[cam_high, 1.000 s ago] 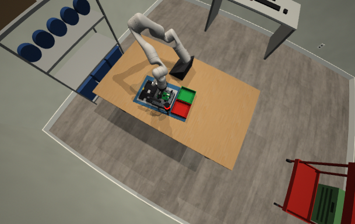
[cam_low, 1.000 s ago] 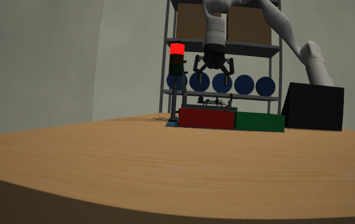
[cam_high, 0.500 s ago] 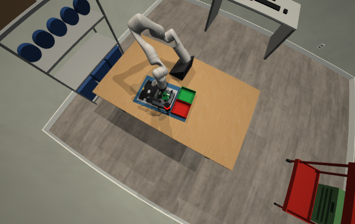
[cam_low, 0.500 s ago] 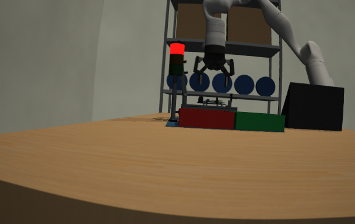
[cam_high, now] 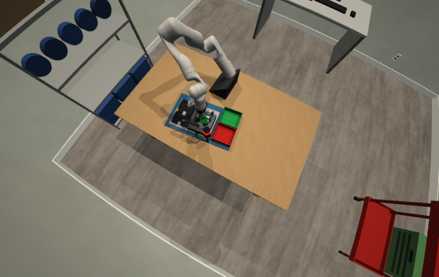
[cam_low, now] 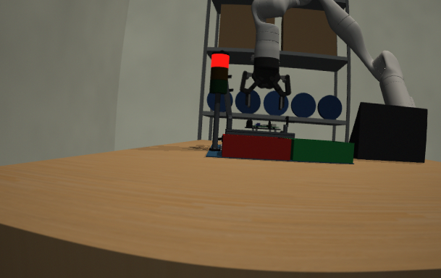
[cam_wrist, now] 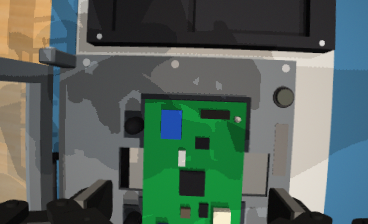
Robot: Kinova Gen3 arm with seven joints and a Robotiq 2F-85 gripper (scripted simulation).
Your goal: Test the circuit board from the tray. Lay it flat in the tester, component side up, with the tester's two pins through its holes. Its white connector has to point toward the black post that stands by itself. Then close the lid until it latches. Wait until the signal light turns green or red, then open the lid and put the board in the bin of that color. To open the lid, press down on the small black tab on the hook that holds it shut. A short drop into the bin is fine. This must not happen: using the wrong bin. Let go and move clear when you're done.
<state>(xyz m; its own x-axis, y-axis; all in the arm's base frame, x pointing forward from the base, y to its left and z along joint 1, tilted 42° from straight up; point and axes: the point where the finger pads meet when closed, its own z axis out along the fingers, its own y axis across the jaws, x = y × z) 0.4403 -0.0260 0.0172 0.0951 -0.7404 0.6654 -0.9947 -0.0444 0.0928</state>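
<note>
The green circuit board lies 60 mm below my hand. From my hand the other things lie so: tester lid: 110 mm ahead, 60 mm above, 10 mm to the left; red bin: 200 mm to the left, 120 mm below, 30 mm ahead; green bin: 190 mm to the left, 120 mm below, 120 mm behind.
</note>
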